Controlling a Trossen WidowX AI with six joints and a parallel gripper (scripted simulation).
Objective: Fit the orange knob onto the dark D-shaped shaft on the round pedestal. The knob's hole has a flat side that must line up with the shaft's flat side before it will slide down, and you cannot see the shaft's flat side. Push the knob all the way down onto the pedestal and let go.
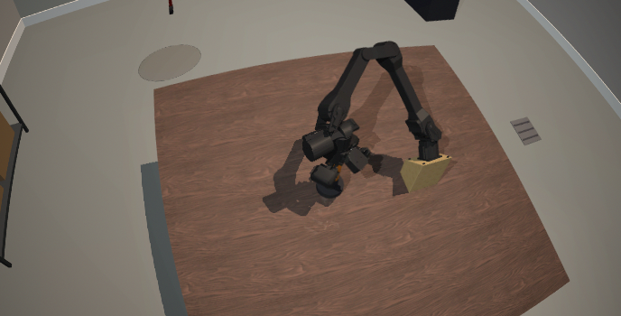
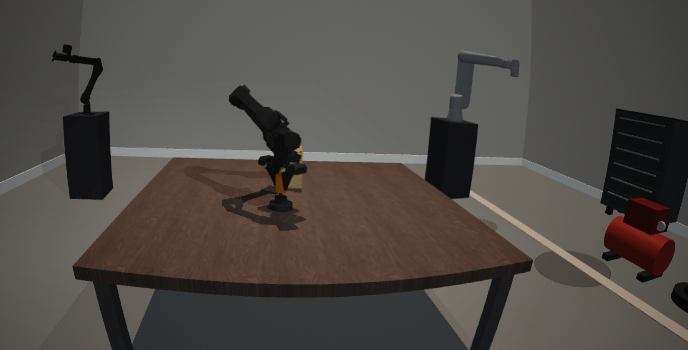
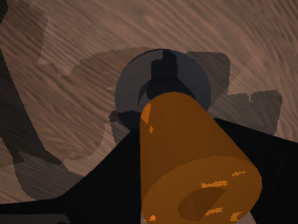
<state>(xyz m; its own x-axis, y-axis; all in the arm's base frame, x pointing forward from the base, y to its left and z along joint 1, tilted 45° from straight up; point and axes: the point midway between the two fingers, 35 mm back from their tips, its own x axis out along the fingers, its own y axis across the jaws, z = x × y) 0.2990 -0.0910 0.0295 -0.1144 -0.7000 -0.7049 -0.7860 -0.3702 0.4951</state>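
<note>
Now: the orange knob 2 cm above my gripper tip. From my gripper tip the other things lie so: dark round pedestal 4 cm below.
</note>
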